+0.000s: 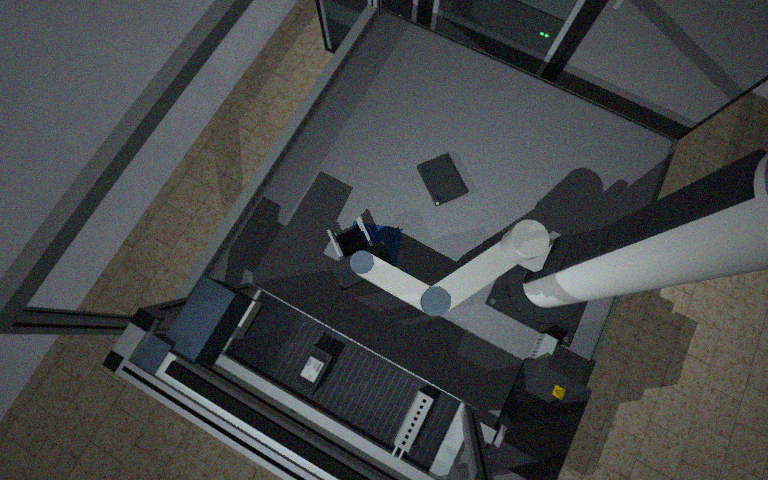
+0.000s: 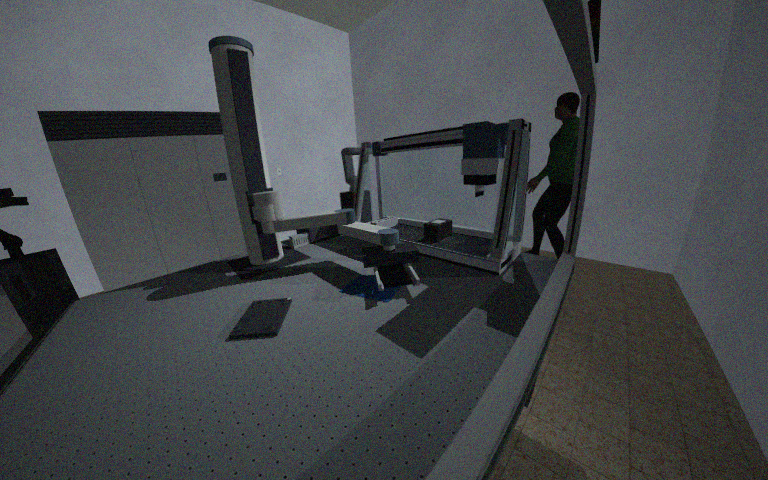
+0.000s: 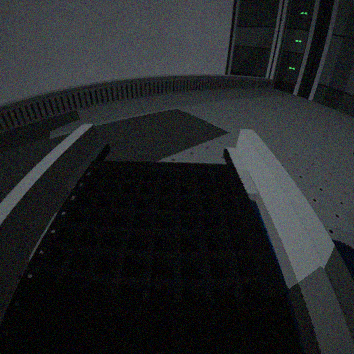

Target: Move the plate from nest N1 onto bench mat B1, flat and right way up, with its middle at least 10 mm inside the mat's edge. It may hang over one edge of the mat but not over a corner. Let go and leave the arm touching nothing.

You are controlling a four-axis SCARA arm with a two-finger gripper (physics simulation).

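Seen in the pictures: gripper, fingertip midpoint: (image 1: 343,224) (image 2: 399,285) (image 3: 165,137); arm's base, origin of the base link: (image 1: 542,285) (image 2: 268,262).
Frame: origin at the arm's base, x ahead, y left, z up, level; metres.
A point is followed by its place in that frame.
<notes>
The plate, black with a grid of wells, (image 1: 350,240) {x 0.636, y 0.177, z 0.047 m} (image 2: 398,273) {x 0.626, y 0.199, z 0.057 m} (image 3: 175,250) {x 0.614, y 0.181, z 0.057 m} is between the two pale fingers of my gripper (image 1: 349,237) {x 0.681, y 0.141, z 0.059 m} (image 2: 398,277) {x 0.681, y 0.141, z 0.059 m} (image 3: 165,137) {x 0.681, y 0.141, z 0.059 m}, which is shut on it. It looks about level and is held above the table; the height is hard to judge. A blue mat, apparently bench mat B1, (image 1: 391,237) {x 0.525, y 0.097, z 0.015 m} (image 2: 362,286) {x 0.539, y 0.121, z 0.015 m} lies beside and partly under the gripper, half in shadow, with much of it hidden. A flat dark rectangular holder with a small white corner mark (image 1: 442,178) {x 0.466, y -0.175, z 0.024 m} (image 2: 260,318) {x 0.480, y -0.183, z 0.025 m} lies apart from the gripper; whether it is nest N1 I cannot tell.
The arm's column (image 1: 651,254) {x 0.049, y 0.057, z 0.642 m} (image 2: 243,147) {x 0.077, y -0.029, z 0.497 m} stands on the table (image 1: 481,101) {x 0.474, y -0.531, z 0.013 m} (image 2: 169,384) {x 0.556, y -0.402, z 0.013 m}. A gantry machine (image 1: 271,390) {x 0.599, y 0.675, z 0.151 m} (image 2: 509,198) {x 0.844, y 0.509, z 0.262 m} stands beside the arm, with a box (image 1: 314,365) {x 0.529, y 0.563, z 0.133 m} (image 2: 437,230) {x 0.563, y 0.517, z 0.111 m} on its bed. A person (image 2: 560,175) stands behind the table.
</notes>
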